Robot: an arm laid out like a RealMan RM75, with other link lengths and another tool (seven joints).
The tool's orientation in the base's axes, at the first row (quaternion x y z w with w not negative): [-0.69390 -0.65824 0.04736 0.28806]
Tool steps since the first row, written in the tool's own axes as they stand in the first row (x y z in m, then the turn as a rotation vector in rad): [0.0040 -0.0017 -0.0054 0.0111 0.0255 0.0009]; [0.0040 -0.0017 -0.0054 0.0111 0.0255 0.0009]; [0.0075 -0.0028 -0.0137 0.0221 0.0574 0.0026]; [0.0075 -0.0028 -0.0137 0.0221 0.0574 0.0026]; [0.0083 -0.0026 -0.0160 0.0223 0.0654 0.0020]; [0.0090 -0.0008 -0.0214 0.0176 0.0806 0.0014]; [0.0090 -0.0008 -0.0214 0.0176 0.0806 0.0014]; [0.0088 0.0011 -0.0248 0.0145 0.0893 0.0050]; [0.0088 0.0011 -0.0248 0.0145 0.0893 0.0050]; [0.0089 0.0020 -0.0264 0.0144 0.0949 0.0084]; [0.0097 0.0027 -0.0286 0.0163 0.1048 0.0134]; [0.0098 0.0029 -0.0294 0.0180 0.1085 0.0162]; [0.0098 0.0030 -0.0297 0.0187 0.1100 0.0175]
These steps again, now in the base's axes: [0.0014 0.0019 0.0065 0.0236 0.0116 -0.0091]; [0.0014 0.0019 0.0065 0.0236 0.0116 -0.0091]; [0.0046 0.0023 0.0150 0.0526 0.0235 -0.0218]; [0.0046 0.0023 0.0150 0.0526 0.0235 -0.0218]; [0.0059 0.0023 0.0171 0.0599 0.0238 -0.0249]; [0.0100 0.0012 0.0209 0.0731 0.0197 -0.0329]; [0.0100 0.0012 0.0209 0.0731 0.0197 -0.0329]; [0.0131 -0.0001 0.0228 0.0788 0.0182 -0.0409]; [0.0131 -0.0001 0.0228 0.0788 0.0182 -0.0409]; [0.0147 -0.0005 0.0238 0.0822 0.0195 -0.0463]; [0.0164 -0.0004 0.0255 0.0890 0.0233 -0.0544]; [0.0169 -0.0006 0.0261 0.0913 0.0259 -0.0579]; [0.0171 -0.0007 0.0263 0.0921 0.0271 -0.0595]
